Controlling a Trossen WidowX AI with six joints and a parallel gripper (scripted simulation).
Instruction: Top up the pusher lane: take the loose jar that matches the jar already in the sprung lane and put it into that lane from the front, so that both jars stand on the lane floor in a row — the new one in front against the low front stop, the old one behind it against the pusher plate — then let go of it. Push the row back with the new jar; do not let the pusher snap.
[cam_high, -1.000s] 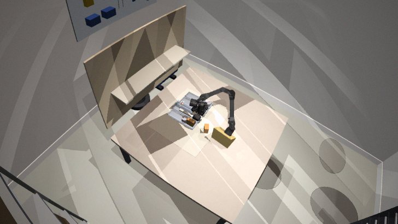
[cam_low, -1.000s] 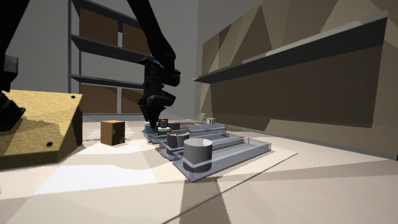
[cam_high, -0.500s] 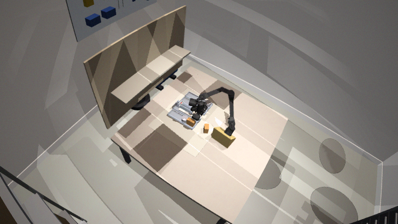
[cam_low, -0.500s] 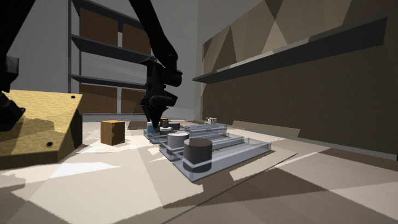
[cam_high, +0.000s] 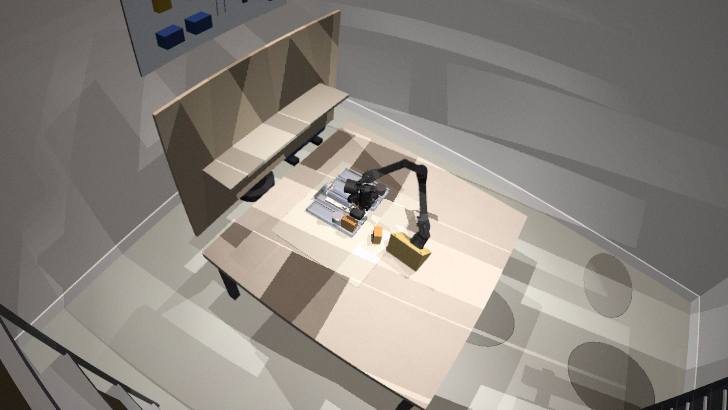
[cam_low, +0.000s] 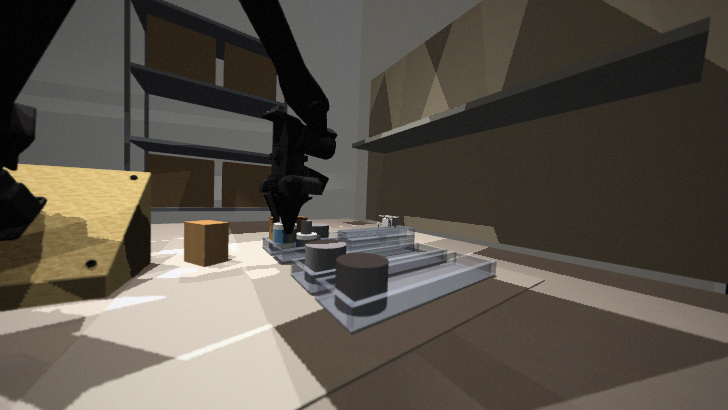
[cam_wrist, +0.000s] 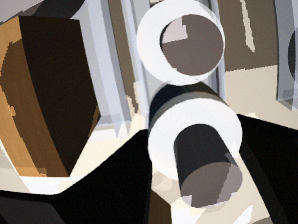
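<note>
The brown box lies 80 mm to the left of my gripper tip, 20 mm ahead of it and 10 mm below it. The rest, counted from my gripper tip: shelf board (520 mm ahead, 310 mm above, 60 mm to the left).
</note>
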